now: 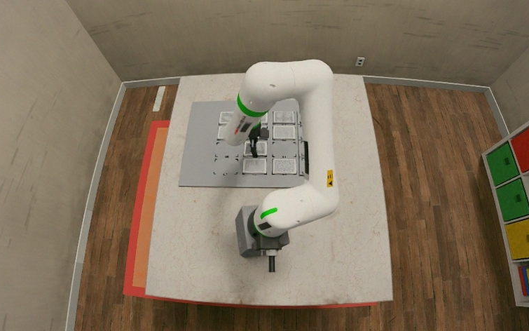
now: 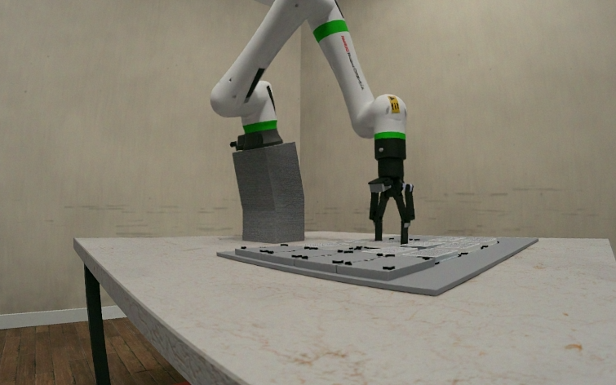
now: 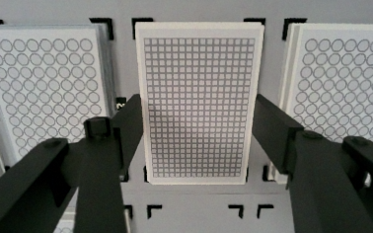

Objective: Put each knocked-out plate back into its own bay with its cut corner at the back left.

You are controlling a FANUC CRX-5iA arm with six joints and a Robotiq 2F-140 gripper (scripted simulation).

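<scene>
The sealed 384-well plate is 20 mm below my hand.
</scene>
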